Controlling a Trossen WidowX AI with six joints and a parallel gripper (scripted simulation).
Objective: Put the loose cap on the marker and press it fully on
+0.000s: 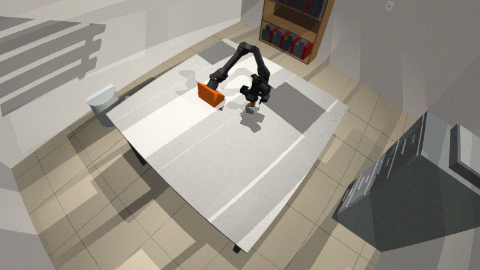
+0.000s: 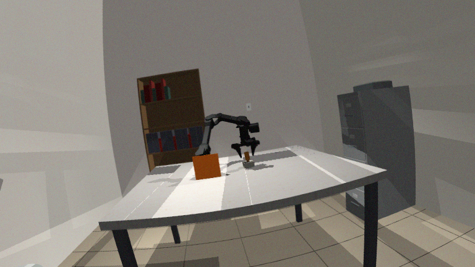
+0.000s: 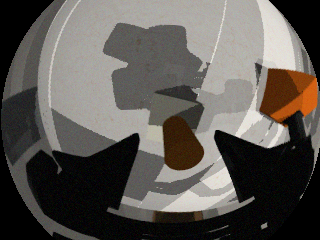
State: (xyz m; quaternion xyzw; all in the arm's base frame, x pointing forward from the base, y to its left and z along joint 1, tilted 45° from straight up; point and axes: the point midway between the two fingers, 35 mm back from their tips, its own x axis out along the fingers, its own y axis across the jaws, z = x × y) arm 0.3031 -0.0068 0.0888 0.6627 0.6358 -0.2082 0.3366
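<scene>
The orange cap is 1 cm above my gripper tip. The rest, counted from my gripper tip: pale holder block (5 cm below).
</scene>
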